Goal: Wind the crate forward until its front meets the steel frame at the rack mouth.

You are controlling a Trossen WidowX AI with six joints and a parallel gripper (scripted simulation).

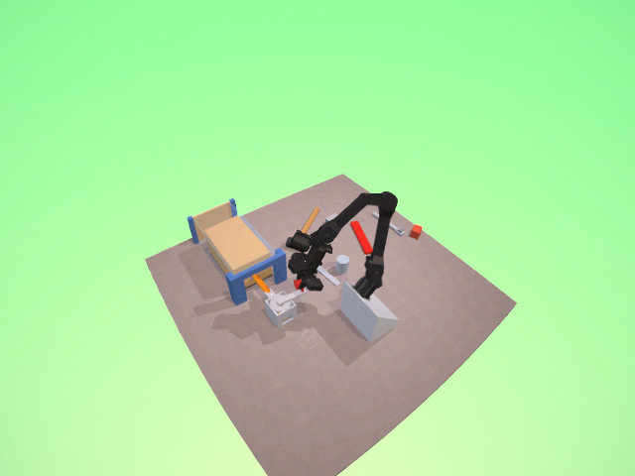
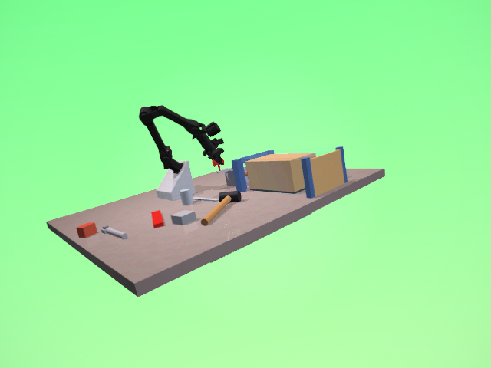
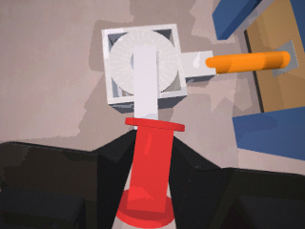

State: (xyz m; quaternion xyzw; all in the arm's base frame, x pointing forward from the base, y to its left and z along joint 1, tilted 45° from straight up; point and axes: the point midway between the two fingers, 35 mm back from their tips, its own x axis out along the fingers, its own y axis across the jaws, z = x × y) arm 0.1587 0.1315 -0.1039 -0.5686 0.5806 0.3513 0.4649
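The winch handle is 20 mm to the left of my gripper tip and 30 mm below it. From my gripper tip the other things lie so: flat steel bar 110 mm ahead, 190 mm to the right, 130 mm below; then white winch 20 mm behind, 70 mm to the left, 100 mm below; then red grip 20 mm to the right.
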